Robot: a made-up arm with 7 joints.
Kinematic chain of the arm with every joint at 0, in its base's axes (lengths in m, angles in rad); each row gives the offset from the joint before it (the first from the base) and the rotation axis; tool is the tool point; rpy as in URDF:
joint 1: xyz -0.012 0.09 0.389 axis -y
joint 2: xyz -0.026 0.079 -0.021 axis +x
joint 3: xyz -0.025 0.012 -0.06 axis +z
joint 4: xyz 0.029 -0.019 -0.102 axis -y
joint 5: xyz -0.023 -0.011 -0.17 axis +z
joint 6: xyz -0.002 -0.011 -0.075 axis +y
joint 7: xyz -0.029 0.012 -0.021 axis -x
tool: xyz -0.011 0.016 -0.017 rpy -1.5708 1.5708 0
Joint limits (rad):
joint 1: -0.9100..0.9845
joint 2: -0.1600..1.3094
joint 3: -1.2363..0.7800
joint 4: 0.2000..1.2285
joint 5: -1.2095..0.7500
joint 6: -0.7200..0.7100
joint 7: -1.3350..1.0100
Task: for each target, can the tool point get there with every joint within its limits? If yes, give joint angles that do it. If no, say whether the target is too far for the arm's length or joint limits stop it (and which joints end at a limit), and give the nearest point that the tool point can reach.
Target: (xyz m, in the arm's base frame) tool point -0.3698 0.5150 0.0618
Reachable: no: too far | nearest point -0.3080 0.4524 0.1184 | short by 0.105 m
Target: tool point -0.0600 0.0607 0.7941
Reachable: no: joint limits stop it (at a limit: joint 1, joint 2, joint 4, joint 5, joint 6) | nearest point 0.0322 0.4708 0.6013 | short by 0.462 m
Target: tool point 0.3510 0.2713 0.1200
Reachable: yes | joints 0.8177 0.2881 -0.2337 0.5142 -0.0989 0.1041 0.1195
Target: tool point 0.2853 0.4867 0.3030
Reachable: yes | joints 0.6605 0.9070 0.1643 0.8488 0.3540 -0.4823 0.7621
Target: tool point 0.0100 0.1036 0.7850
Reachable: no: joint limits stop it (at a limit: joint 1, joint 2, joint 4, joint 5, joint 6) | nearest point 0.0722 0.4618 0.5993 | short by 0.408 m
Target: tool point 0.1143 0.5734 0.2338
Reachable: yes | joints 0.5859 1.1784 -0.0438 0.4113 0.1600 0.1756 -0.1236
